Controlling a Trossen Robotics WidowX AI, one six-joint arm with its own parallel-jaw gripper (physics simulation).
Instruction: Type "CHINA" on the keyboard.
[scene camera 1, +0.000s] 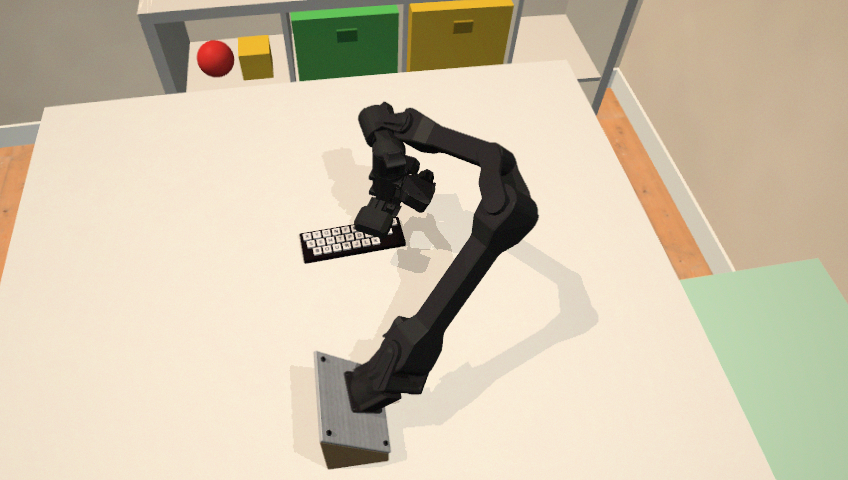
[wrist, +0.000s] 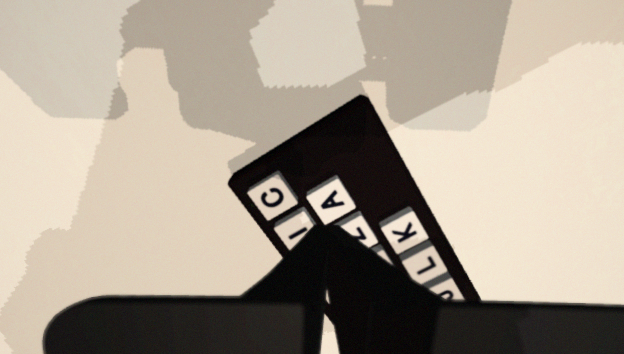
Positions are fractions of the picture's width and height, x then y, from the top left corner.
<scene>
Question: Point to a black keyboard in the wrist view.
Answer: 0.56, 0.40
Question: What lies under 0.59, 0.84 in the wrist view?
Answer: My gripper.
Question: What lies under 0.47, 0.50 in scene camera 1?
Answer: A black keyboard.
</scene>
